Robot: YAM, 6 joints.
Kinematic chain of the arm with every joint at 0, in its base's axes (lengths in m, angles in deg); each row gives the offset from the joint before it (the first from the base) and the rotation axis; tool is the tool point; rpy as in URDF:
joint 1: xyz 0 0 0.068 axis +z
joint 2: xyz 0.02 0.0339 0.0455 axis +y
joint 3: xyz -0.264 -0.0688 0 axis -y
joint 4: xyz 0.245 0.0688 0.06 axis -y
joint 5: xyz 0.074 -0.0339 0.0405 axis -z
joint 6: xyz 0.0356 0 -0.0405 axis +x
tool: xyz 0 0 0 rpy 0 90 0
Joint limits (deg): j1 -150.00..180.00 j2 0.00..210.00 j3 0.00..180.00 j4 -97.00..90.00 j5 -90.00..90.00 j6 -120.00..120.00
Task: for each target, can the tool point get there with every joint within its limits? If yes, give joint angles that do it. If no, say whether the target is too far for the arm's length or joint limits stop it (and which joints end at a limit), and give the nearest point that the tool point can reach.
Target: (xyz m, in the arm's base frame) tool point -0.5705 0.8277 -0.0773
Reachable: no: too far | nearest point -0.3600 0.5224 -0.0055 | short by 0.378 m
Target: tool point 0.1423 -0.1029 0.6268
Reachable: yes | joints -24.83 78.01 122.91 -17.37 70.73 13.38
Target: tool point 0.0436 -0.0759 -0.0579
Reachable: yes | joints -74.52 159.01 35.95 -41.10 -37.71 30.19
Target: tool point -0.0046 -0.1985 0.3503
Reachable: yes | joints -91.52 54.29 58.99 -36.29 -1.04 -11.03
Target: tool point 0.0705 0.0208 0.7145
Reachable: yes | joints 41.38 96.91 165.07 34.79 60.52 38.58
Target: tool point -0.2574 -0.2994 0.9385
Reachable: no: too far | nearest point -0.1818 -0.2115 0.6833 | short by 0.280 m
